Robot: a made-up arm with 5 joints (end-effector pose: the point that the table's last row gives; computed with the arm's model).
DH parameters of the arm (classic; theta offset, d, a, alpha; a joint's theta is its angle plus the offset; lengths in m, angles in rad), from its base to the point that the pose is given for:
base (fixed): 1.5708 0.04 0 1.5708
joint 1: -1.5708 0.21 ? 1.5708
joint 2: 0 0 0.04 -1.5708
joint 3: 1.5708 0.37 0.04 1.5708
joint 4: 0 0.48 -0.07 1.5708
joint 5: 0 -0.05 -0.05 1.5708
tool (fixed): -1.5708 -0.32 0 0
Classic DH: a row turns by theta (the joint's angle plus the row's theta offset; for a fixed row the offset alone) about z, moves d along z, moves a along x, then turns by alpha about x.
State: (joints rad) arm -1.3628 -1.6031 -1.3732 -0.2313 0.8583
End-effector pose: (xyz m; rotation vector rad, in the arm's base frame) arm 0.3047 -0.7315 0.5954 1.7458 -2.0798 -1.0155
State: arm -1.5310 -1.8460 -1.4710 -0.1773 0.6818
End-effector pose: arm 0.2218 -0.6240 0.7348 1.4869 -2.3324 -0.7656
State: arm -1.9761 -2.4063 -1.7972 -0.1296 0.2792
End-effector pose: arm 0.0721 -0.2797 0.9420 0.7589 -2.7470 -0.1228
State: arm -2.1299 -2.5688 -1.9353 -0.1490 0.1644
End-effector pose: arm 0.0285 -0.1750 0.9660 0.4954 -2.8309 0.0645
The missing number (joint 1, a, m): 0.1
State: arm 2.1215 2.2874 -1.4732 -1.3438 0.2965
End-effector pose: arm -0.0579 0.0202 -0.8438 0.2103 0.2985 -0.9017
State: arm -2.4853 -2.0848 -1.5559 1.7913 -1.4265
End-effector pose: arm -0.0705 0.0769 0.8847 -2.6103 0.1378 -0.3744
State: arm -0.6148 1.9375 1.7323 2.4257 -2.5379
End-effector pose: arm 0.1551 0.4091 0.1701 -2.7999 0.3639 0.6308
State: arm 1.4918 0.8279 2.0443 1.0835 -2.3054
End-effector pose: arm 0.4651 -0.4216 0.3024 -0.6248 -0.4591 0.0909
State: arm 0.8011 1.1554 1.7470 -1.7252 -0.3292
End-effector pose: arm 0.1877 0.3059 0.8166 -0.4403 2.5979 -1.5028
